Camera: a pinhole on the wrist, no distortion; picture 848 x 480 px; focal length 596.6 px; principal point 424.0 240.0 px. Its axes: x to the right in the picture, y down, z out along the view. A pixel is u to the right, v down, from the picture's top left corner.
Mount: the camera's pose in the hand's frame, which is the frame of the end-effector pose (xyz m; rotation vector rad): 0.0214 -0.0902 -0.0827 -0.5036 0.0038 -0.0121
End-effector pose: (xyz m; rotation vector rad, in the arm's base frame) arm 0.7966 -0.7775 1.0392 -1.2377 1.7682 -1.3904
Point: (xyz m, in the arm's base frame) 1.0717 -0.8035 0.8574
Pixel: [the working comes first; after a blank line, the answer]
In the camera's frame: -0.1330 -0.0335 0.4191

234.7 192.3
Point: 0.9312 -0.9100 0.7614
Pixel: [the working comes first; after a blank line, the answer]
In the camera's frame: 0.0095 0.1059 0.4434

436.7 382.4
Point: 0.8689 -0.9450 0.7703
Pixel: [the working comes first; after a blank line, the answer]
In the camera's frame: 0.0676 0.1352 0.4128

521.8 435.4
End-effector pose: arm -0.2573 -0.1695 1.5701 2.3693 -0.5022 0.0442
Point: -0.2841 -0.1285 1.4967
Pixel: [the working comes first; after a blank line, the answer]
In the camera's frame: -0.0730 -0.0335 0.1117

34.2 61.1
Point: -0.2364 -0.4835 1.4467
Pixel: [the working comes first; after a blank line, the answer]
In the camera's frame: 0.0820 0.0082 0.4358

536.3 251.2
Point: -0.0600 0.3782 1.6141
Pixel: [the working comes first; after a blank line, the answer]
In the camera's frame: -0.0154 -0.1267 -0.4440

behind the camera
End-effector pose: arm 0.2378 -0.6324 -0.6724 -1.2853 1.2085 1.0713
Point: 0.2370 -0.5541 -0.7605
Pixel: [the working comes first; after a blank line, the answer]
In the camera's frame: 0.0582 0.0095 0.1964

600.9 268.8
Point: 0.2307 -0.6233 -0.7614
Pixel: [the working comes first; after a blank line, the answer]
In the camera's frame: 0.0641 0.0465 0.1379

701.1 441.3
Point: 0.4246 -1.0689 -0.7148
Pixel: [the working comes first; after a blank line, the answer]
In the camera's frame: 0.0754 0.0736 -0.3494

behind the camera
